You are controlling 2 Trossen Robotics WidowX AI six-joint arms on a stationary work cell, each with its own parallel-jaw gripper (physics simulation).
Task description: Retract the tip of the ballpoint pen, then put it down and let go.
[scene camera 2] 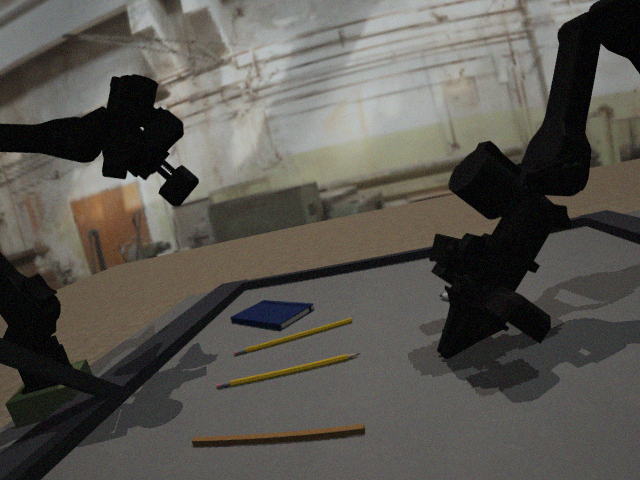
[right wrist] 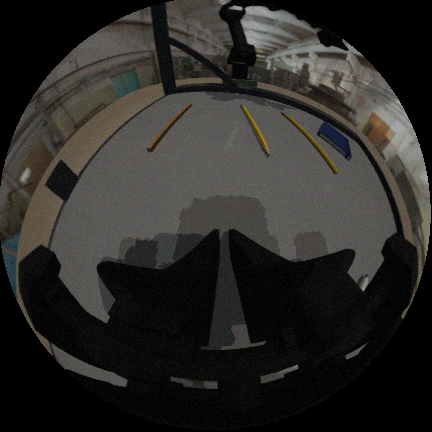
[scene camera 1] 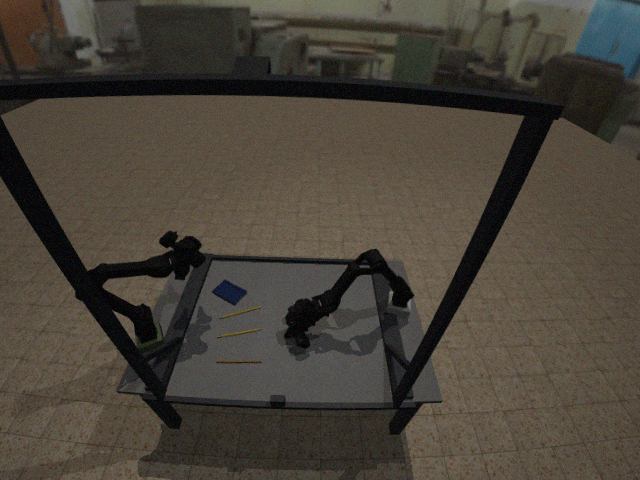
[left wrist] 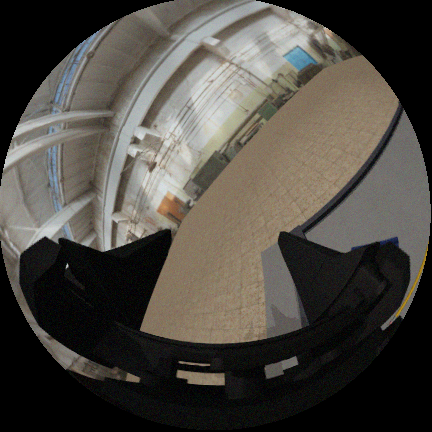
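Observation:
A light ballpoint pen lies on the table by my right gripper. One end of the pen shows beside a finger, and the rest is hidden behind the finger. My right gripper points down low over the table. Its fingers are nearly together, with a narrow gap through which bare table shows. No pen is seen between them. My left gripper is open and empty, raised at the left of both scene views, far from the pen.
Two yellow pencils, an orange-brown stick and a blue notebook lie left of my right gripper in the scene views. A dark frame surrounds the table.

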